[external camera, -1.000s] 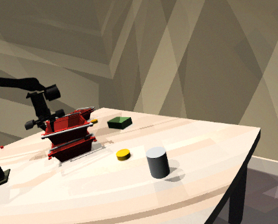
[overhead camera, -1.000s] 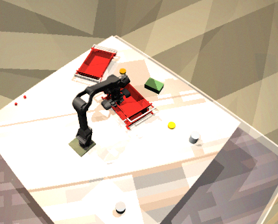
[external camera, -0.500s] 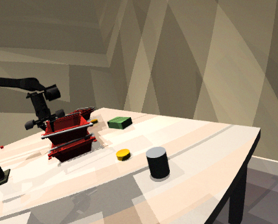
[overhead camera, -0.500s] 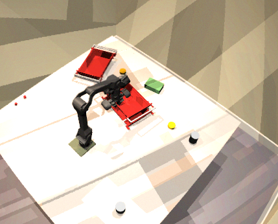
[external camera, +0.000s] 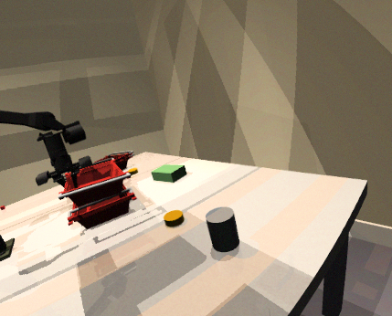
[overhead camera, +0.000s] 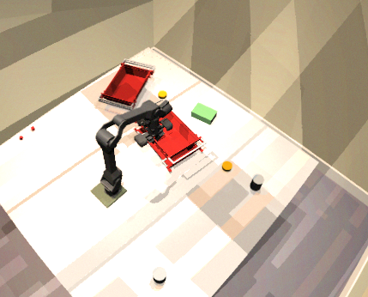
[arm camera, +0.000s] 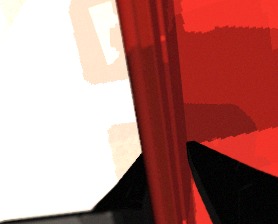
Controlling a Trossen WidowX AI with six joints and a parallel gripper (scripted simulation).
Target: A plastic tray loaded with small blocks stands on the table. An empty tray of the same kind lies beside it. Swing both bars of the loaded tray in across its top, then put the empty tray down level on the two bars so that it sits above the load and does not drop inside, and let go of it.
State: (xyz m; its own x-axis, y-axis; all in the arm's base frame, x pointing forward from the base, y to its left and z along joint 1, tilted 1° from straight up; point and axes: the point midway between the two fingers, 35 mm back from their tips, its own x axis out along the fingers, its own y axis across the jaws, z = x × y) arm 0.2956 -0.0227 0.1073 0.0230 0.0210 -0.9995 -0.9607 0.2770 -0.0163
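Right now the red tray is 8 cm ahead of my gripper tip, 3 cm above it and 2 cm to the right of it. Also, from my gripper tip: green block (35 cm ahead, 7 cm to the right, 7 cm below).
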